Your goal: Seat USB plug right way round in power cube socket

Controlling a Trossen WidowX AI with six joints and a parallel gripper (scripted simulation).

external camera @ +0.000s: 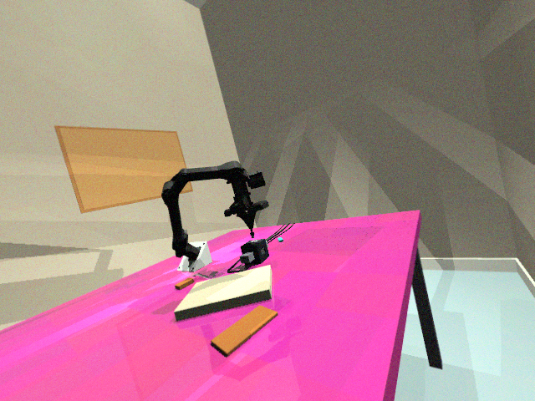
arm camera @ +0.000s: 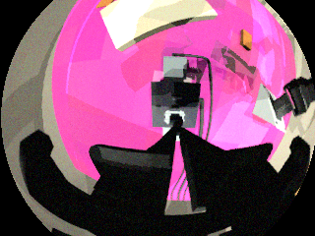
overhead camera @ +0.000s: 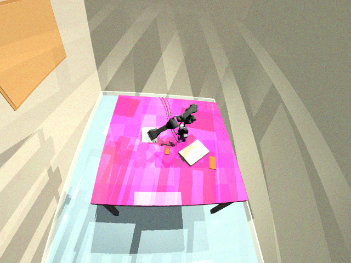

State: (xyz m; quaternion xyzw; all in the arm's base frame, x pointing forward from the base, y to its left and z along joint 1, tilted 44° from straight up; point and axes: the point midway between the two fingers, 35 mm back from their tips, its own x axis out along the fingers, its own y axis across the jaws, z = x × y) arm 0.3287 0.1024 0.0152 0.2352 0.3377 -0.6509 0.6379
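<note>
Right now the usb plug is 2 cm below my gripper tip. Also, from my gripper tip: white slab 26 cm to the right, 12 cm below, 7 cm ahead; then small cyan piece 23 cm to the left, 12 cm below, 2 cm behind; then small orange block 23 cm to the right, 19 cm behind, 12 cm below.
</note>
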